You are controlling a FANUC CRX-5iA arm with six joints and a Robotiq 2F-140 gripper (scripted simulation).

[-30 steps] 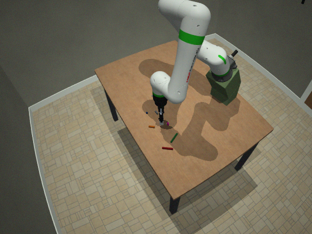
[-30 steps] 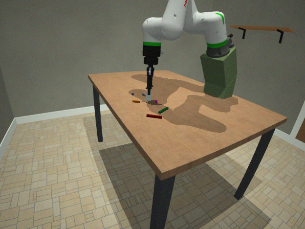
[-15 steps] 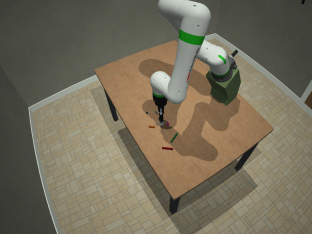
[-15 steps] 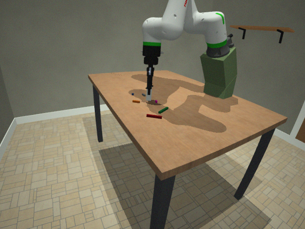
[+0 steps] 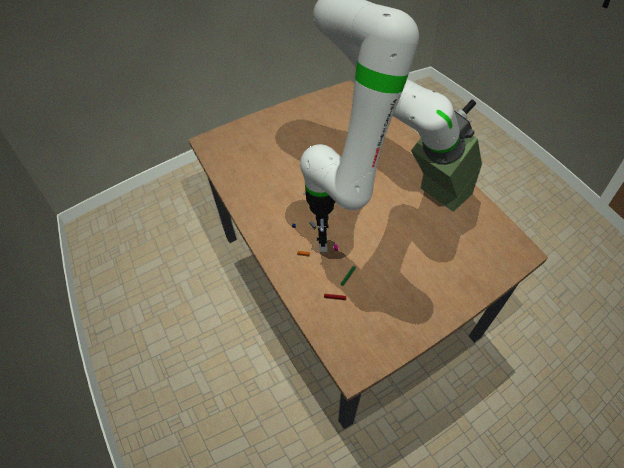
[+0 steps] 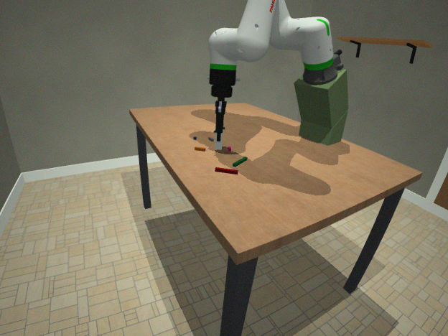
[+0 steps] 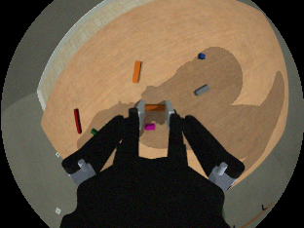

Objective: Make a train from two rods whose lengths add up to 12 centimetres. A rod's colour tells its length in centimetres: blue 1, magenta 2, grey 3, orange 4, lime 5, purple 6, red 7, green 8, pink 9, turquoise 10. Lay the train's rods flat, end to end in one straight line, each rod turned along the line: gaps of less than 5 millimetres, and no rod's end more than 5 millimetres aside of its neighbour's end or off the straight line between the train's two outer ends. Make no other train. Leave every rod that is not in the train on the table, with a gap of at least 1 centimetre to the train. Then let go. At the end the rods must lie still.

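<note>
My gripper is now 30 mm to the right of the magenta rod, 30 mm past it and 30 mm above it. Also, from my hand: blue rod (130 mm to the right, 40 mm ahead, 30 mm below); green rod (150 mm to the left, 30 mm below); grey rod (100 mm to the right, 30 mm below, 20 mm behind).
</note>
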